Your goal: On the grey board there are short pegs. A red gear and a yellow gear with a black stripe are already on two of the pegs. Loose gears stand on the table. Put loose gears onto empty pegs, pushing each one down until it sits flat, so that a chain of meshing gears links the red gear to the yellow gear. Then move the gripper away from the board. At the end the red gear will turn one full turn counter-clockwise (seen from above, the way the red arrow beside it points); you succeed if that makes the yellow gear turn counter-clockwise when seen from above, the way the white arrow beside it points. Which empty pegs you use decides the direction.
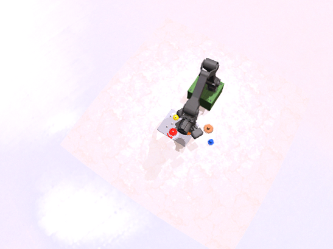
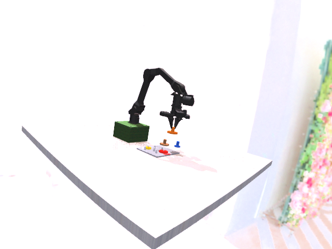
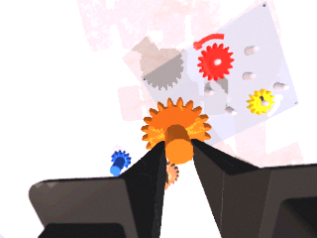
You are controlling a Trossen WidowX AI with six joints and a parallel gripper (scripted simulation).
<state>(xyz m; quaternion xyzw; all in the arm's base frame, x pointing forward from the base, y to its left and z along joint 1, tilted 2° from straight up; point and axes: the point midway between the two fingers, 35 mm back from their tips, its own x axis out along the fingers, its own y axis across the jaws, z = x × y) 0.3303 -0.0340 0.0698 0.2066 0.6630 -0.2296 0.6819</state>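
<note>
Right now the yellow gear is 9 cm behind my gripper tip, 12 cm to the right of it and 13 cm below it. From my gripper tip the other things lie so: brown gear 9 cm behind, 10 cm to the left, 13 cm below; then red gear 1 cm ahead, 10 cm to the right, 13 cm below; then orange gear 1 cm below.
</note>
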